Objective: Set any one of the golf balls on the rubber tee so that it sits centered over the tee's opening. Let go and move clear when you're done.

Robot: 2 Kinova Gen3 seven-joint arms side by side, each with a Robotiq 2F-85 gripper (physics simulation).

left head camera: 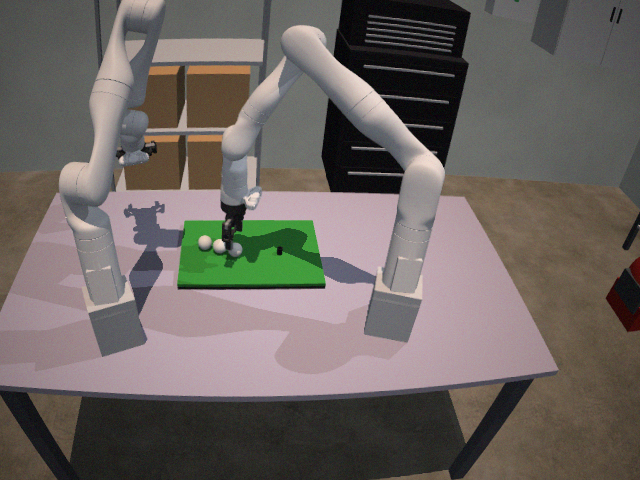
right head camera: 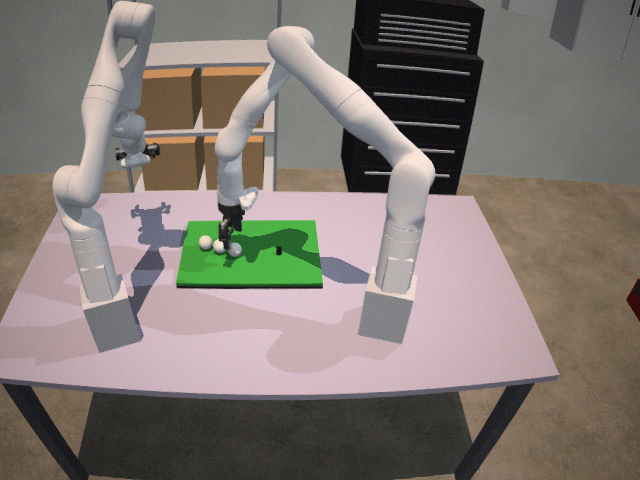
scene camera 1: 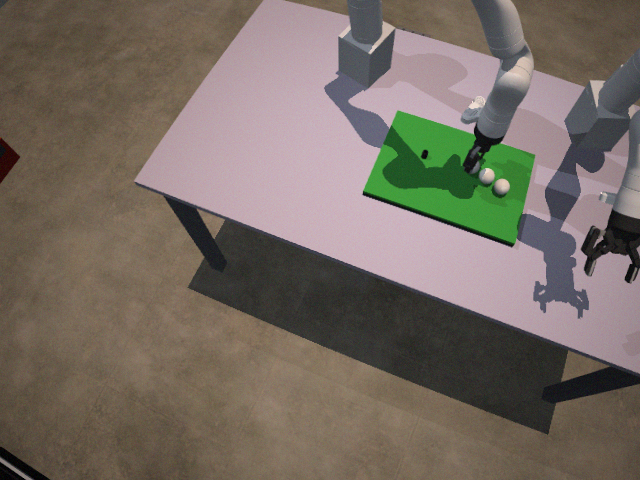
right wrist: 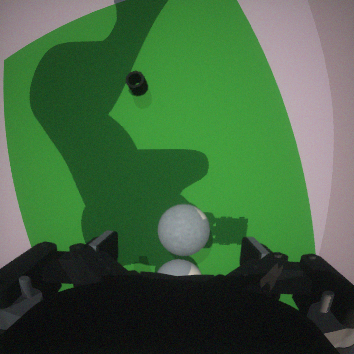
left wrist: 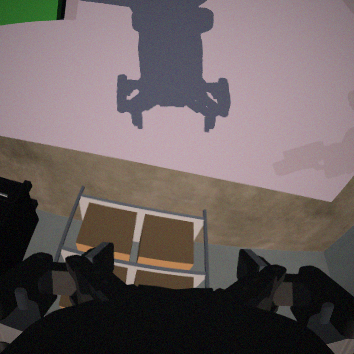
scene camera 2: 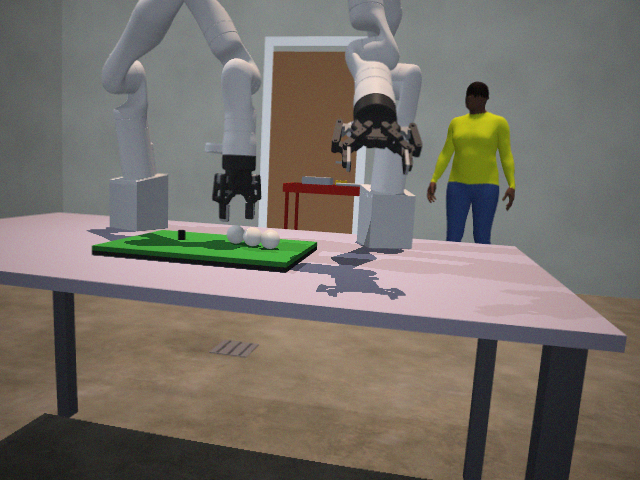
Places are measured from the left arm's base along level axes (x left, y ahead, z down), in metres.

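Pixels of known places: left gripper, fingertip midpoint: (scene camera 1: 607,278) (left wrist: 175,261) (scene camera 2: 377,169); right gripper, fingertip midpoint: (left head camera: 233,239) (right head camera: 233,239) (scene camera 1: 476,160) (right wrist: 178,248) (scene camera 2: 237,220); left arm's base, origin of the base link: (left head camera: 107,293) (right head camera: 102,291) (scene camera 1: 613,99) (scene camera 2: 387,190); right arm's base, origin of the base link: (left head camera: 399,282) (right head camera: 392,282) (scene camera 1: 366,31) (scene camera 2: 139,176).
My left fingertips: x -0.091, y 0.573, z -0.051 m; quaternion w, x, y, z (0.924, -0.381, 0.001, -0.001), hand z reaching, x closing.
Note:
For each thing: its top centre in the pictures, then the offset to it from my left fingertips. "*": a spot on its surface instead. Level surfaces: height alone.
- green mat, middle of its top: (right wrist: 139,186) (scene camera 2: 214,233) (scene camera 1: 454,167) (left head camera: 249,244) (right head camera: 249,244) dx -0.326, dy -0.323, dz +0.161 m
- outer ball, middle of its top: (scene camera 2: 270,229) (scene camera 1: 504,182) (left head camera: 204,236) (right head camera: 205,236) dx -0.195, dy -0.289, dz +0.140 m
- middle ball, middle of its top: (right wrist: 177,294) (scene camera 2: 253,227) (scene camera 1: 489,171) (left head camera: 219,240) (right head camera: 219,240) dx -0.237, dy -0.314, dz +0.140 m
- black rubber tee, surface spot: (right wrist: 138,89) (scene camera 2: 184,233) (scene camera 1: 427,154) (left head camera: 277,250) * dx -0.402, dy -0.356, dz +0.168 m
- pale pink table, its level: dz +0.202 m
Three white golf balls lie in a row on the green mat (left head camera: 268,273) (scene camera 2: 155,253): the outer ball (left head camera: 204,242) (scene camera 1: 501,187) (scene camera 2: 270,239), the middle ball (left head camera: 219,246) (scene camera 1: 486,175) (scene camera 2: 252,236) and the ball nearest the tee (left head camera: 235,250) (scene camera 2: 235,234) (right wrist: 184,229). The black rubber tee (left head camera: 279,250) (scene camera 1: 424,153) (scene camera 2: 181,234) (right wrist: 138,89) stands upright, its opening bare. My right gripper (scene camera 2: 236,218) (right wrist: 178,248) points down, open and empty, a little above the ball nearest the tee. My left gripper (scene camera 1: 611,273) (scene camera 2: 377,167) is open and empty, high beyond the mat's outer-ball side.
The mat lies on a pale pink table (left head camera: 232,351) (scene camera 1: 289,180) between the two arm bases. A shelf unit with brown boxes (left head camera: 218,98) and a black tool cabinet (left head camera: 398,118) stand behind the table. A person (scene camera 2: 475,149) stands in the background of scene camera 2.

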